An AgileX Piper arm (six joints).
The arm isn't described. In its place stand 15 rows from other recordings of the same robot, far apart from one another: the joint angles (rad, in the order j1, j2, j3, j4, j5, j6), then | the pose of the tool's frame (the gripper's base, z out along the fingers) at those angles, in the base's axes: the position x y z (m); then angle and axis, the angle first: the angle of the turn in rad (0 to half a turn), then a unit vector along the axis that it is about.
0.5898 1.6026 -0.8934 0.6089 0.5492 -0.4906 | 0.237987, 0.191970, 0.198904, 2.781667, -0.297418, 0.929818, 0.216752
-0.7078 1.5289 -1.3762 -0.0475 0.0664 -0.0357 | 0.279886, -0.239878, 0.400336, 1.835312, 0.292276, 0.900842, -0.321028
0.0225 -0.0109 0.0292 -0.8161 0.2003 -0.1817 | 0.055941, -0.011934, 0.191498, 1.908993, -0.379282, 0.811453, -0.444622
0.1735 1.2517 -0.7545 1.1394 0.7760 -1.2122 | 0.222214, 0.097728, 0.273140, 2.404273, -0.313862, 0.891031, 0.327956
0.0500 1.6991 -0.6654 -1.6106 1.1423 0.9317 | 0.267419, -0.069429, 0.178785, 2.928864, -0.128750, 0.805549, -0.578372
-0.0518 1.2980 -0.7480 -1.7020 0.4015 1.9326 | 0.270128, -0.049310, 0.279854, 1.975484, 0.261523, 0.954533, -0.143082
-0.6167 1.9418 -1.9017 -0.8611 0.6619 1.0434 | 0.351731, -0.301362, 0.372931, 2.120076, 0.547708, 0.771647, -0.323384
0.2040 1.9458 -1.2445 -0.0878 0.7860 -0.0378 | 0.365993, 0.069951, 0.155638, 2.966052, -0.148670, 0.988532, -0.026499
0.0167 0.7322 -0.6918 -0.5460 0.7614 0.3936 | 0.134075, -0.030367, 0.323684, 2.225120, 0.073104, 0.980505, -0.182388
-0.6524 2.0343 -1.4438 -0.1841 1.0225 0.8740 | 0.305872, -0.251577, 0.166900, 3.079470, 0.655114, 0.751639, -0.076576
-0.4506 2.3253 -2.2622 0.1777 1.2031 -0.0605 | 0.462414, -0.207039, 0.247565, 2.719088, 0.208884, 0.977263, 0.036388
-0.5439 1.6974 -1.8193 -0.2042 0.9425 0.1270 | 0.319131, -0.210439, 0.412404, 2.372648, 0.301152, 0.933319, -0.195506
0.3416 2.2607 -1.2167 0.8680 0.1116 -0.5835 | 0.391925, 0.147551, 0.046266, 2.652986, -0.041569, 0.991332, 0.124634
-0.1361 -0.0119 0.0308 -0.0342 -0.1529 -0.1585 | 0.054166, -0.006940, 0.217257, 1.382130, -0.030731, 0.979774, -0.197735
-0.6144 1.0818 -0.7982 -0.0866 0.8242 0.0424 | 0.159508, -0.119601, 0.285752, 2.637295, 0.301018, 0.946381, -0.117269
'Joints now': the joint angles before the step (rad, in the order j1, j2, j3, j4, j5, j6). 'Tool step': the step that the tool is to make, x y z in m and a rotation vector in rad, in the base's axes. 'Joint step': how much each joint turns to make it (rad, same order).
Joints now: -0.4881 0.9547 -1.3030 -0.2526 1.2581 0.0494
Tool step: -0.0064 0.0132 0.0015 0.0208 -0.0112 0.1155
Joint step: -0.0001 -0.0383 0.0053 0.1029 0.0135 -0.1031
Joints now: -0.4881 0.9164 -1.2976 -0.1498 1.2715 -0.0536
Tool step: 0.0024 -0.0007 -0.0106 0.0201 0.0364 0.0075
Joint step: 0.0000 0.0009 0.0368 0.0060 0.0028 -0.0072
